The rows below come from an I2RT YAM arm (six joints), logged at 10 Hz.
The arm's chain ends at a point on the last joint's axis. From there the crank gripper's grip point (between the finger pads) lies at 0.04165 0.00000 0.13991 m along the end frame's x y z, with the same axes.
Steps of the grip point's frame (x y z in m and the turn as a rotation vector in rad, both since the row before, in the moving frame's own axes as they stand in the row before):
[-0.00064 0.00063 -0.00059 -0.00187 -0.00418 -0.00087]
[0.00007 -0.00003 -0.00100 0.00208 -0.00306 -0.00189]
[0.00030 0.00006 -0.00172 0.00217 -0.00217 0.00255]
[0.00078 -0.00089 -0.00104 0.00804 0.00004 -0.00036]
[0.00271 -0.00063 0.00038 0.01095 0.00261 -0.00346]
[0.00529 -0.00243 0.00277 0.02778 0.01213 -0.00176]
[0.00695 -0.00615 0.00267 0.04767 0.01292 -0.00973]
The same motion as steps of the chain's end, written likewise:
[-0.00005 0.00040 -0.00076 -0.00187 -0.00418 -0.00087]
[0.00050 0.00034 -0.00113 0.00208 -0.00306 -0.00189]
[0.00060 0.00026 -0.00181 0.00217 -0.00217 0.00255]
[0.00077 0.00025 -0.00103 0.00804 0.00004 -0.00036]
[0.00235 0.00105 0.00050 0.01095 0.00261 -0.00346]
[0.00360 0.00152 0.00334 0.02778 0.01213 -0.00176]
[0.00518 0.00092 0.00339 0.04767 0.01292 -0.00973]

